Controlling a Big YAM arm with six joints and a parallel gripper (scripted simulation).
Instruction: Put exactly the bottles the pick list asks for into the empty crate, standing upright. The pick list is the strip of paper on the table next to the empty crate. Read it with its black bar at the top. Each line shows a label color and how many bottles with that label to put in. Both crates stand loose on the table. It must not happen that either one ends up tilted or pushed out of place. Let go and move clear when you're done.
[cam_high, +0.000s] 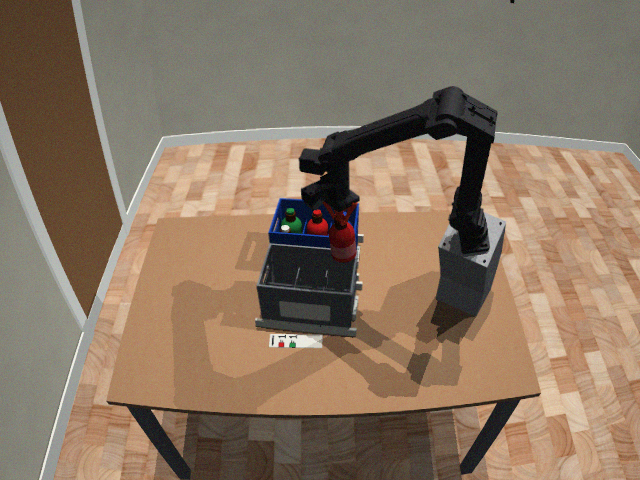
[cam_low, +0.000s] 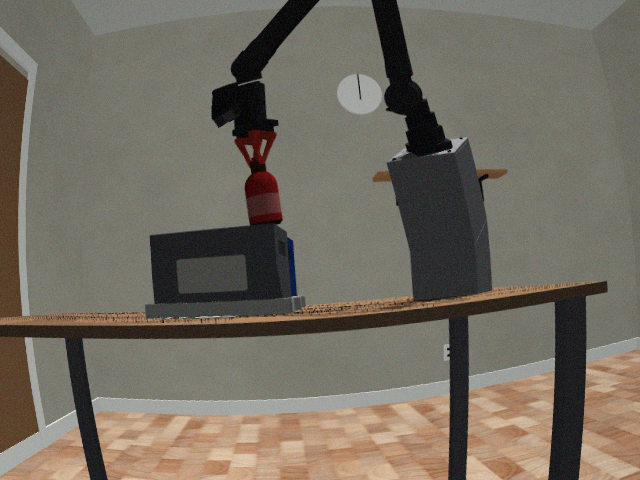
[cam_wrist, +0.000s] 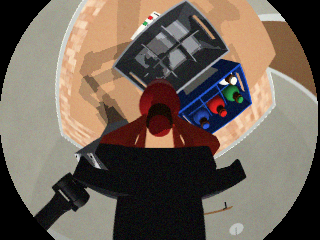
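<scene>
The red-labelled bottle lies 1 cm behind my hand and 6 cm below it. Round my hand: blue-labelled bottle (24 cm to the right, 24 cm below); grey crate (9 cm ahead, 4 cm to the left, 25 cm below); green-labelled bottle (18 cm ahead, 25 cm to the right, 24 cm below).
</scene>
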